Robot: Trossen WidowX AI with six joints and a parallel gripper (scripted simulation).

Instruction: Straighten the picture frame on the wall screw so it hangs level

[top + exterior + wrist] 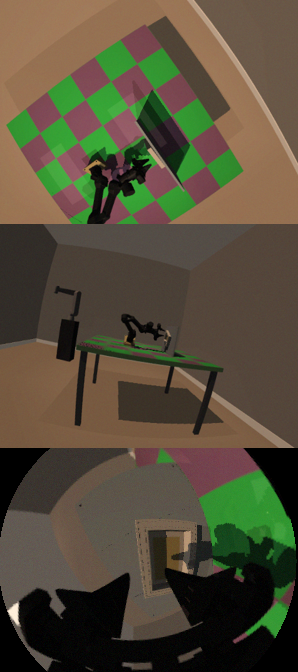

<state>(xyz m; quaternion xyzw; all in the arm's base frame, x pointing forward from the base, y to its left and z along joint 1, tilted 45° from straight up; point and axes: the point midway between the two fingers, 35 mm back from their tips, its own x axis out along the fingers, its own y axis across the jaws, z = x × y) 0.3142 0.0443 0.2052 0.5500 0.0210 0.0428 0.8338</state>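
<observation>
My gripper tip is now 50 mm short of the picture frame, 20 mm to the right of it and 50 mm above it. The rest, counted from my gripper tip: grey wall panel (60 mm ahead, 10 mm to the left, 60 mm below).
</observation>
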